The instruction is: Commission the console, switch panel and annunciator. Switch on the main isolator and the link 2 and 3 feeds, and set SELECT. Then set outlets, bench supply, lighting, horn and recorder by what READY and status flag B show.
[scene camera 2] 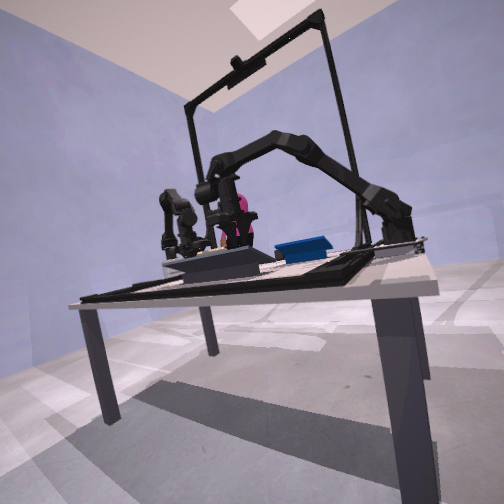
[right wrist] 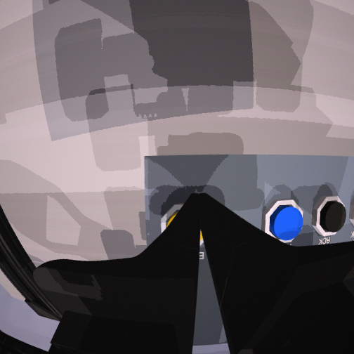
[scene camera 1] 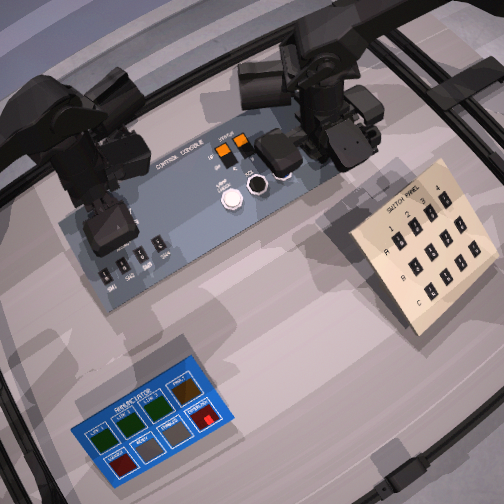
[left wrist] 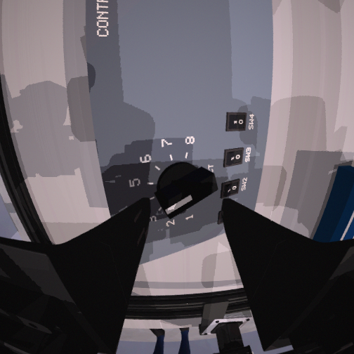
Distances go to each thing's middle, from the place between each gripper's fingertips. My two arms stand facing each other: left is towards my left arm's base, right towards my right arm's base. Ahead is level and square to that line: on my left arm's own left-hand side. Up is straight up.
I see the SELECT knob (left wrist: pixel 180 185) 2 cm below my left hand. Also, from my left hand: blue button (right wrist: pixel 285 222): 25 cm to the right, 4 cm below, 1 cm behind.
Now: the blue button 1 cm ahead of my right hand, 6 cm to the left of it and 1 cm above it. The rest, counted from my right hand: SELECT knob (2 cm ahead, 31 cm to the left, 3 cm above).
